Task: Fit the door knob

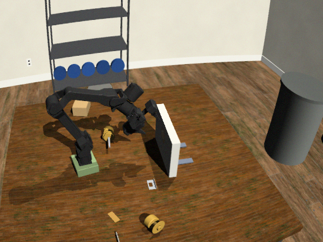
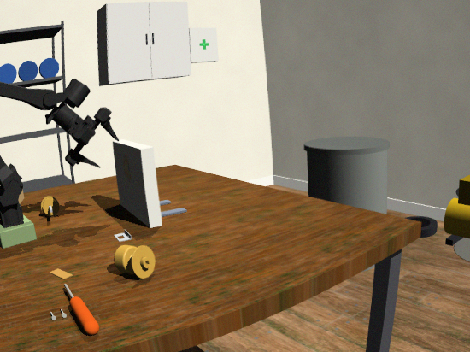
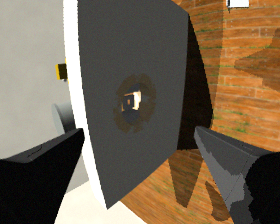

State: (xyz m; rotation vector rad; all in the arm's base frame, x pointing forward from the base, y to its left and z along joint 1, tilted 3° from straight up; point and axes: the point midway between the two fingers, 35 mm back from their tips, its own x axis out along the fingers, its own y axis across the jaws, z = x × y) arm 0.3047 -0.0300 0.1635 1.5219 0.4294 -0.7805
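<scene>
My gripper is now 9 cm short of the door panel, 2 cm to the left of it and 9 cm above it. From my hand the other things lie so: orange screwdriver 31 cm behind, 47 cm to the right, 20 cm below; tan plate 27 cm behind, 29 cm to the right, 21 cm below; cardboard box 21 cm behind, 52 cm to the left, 18 cm below.
</scene>
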